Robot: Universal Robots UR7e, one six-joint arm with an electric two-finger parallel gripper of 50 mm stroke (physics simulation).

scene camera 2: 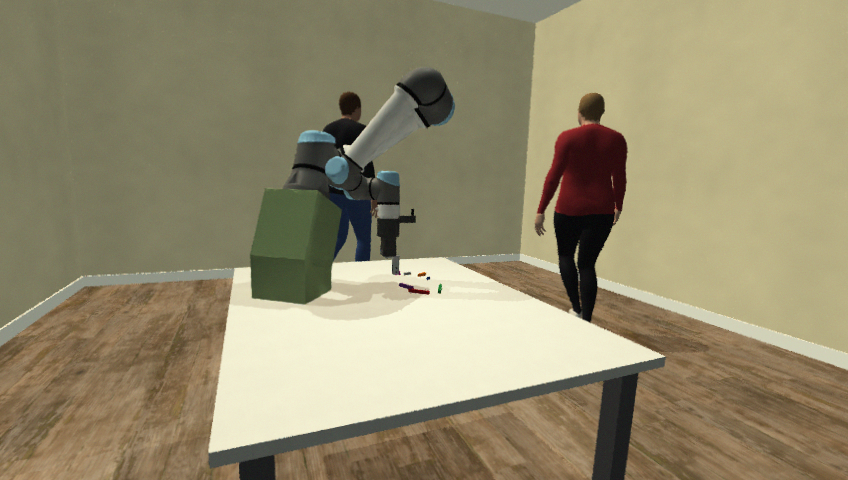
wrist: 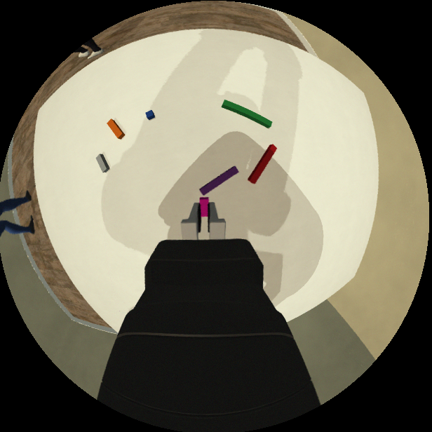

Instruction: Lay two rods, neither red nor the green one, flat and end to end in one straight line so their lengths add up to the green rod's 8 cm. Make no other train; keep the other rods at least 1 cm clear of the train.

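Places are measured from the arm's base along level axes (x ahead, y left, z up), in metres.
Pixels of known places: gripper, fingertip midpoint: point(scene camera 2: 395, 274); arm's base, origin of the base link: point(scene camera 2: 305, 199).
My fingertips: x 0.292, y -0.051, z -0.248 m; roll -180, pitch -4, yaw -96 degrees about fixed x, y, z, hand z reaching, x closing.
Ahead of a thing's pixels: the offset from my fingertips to its top centre. Level surfaces: height alone.
My gripper point(scene camera 2: 395, 273) point(wrist: 204, 211) points down and is shut on a magenta rod point(wrist: 204, 206), low over the table; any gap below the rod is hard to tell. In the wrist view, the purple rod @[0.032 m ahead, 0.026 m right, 0.033 m down] point(scene camera 2: 405, 285) point(wrist: 219, 180) lies slanted just beyond the magenta rod's front end. The red rod @[0.053 m ahead, 0.096 m right, 0.033 m down] point(scene camera 2: 419, 291) point(wrist: 262, 164) lies slanted to the right of the purple rod, apart from it. The green rod @[0.133 m ahead, 0.081 m right, 0.033 m down] point(scene camera 2: 439, 288) point(wrist: 246, 114) lies farther up. An orange rod @[0.139 m ahead, 0.121 m left, 0.033 m down] point(scene camera 2: 421, 274) point(wrist: 115, 129), a grey rod @[0.090 m ahead, 0.150 m left, 0.033 m down] point(scene camera 2: 407, 273) point(wrist: 102, 163) and a short blue rod @[0.144 m ahead, 0.062 m left, 0.033 m down] point(scene camera 2: 427, 277) point(wrist: 150, 115) lie apart at the left.
The rods lie on the white table @[0.043 m down] point(scene camera 2: 416, 356) point(wrist: 330, 125). A green pedestal point(scene camera 2: 288, 243) carries the arm at the table's left side in the scene view. Two people, one in black point(scene camera 2: 346, 130) and one in red point(scene camera 2: 589, 169), are beyond the table.
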